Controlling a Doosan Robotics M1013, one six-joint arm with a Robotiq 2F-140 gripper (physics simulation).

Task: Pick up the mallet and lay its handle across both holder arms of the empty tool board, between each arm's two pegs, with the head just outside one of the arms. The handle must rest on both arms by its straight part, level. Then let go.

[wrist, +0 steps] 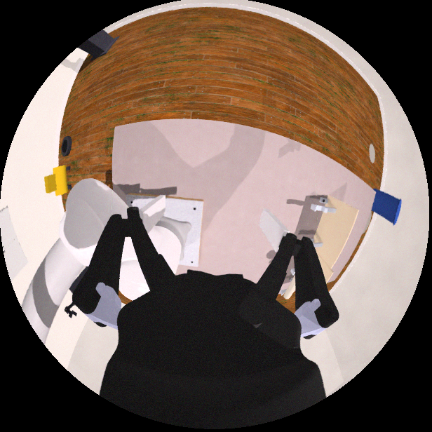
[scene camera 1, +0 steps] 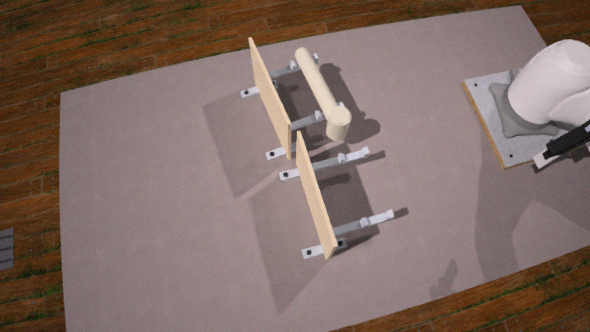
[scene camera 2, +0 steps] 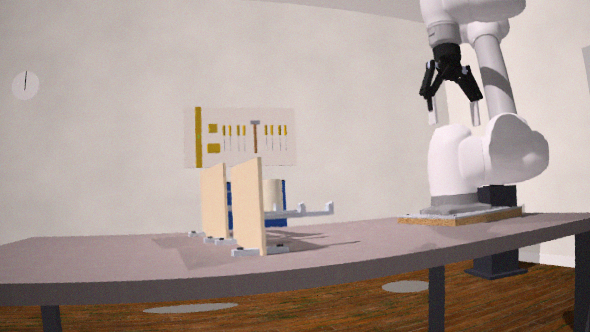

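Observation:
The cream mallet (scene camera 1: 320,86) (scene camera 2: 273,193) lies across both arms of the farther tool board (scene camera 1: 270,97) (scene camera 2: 213,202), its handle between their pegs. Its head hangs just outside the arm nearer the empty board. In the wrist view a small part of the mallet (wrist: 289,290) shows behind a finger. The empty tool board (scene camera 1: 316,200) (scene camera 2: 247,207) (wrist: 338,225) stands upright. Its two bare holder arms (scene camera 1: 327,164) (scene camera 1: 351,226) reach toward the robot, each with two pegs. My gripper (scene camera 2: 454,117) (wrist: 213,210) is open and empty, high above the table near the robot base, far from the mallet.
The robot base stands on a wood-edged plate (scene camera 1: 487,125) (scene camera 2: 435,220) (wrist: 196,250) at one side of the grey table (scene camera 1: 150,250) (scene camera 2: 100,255) (wrist: 230,245). The two boards stand side by side with a narrow gap between them. A wall panel with tools (scene camera 2: 240,160) hangs behind.

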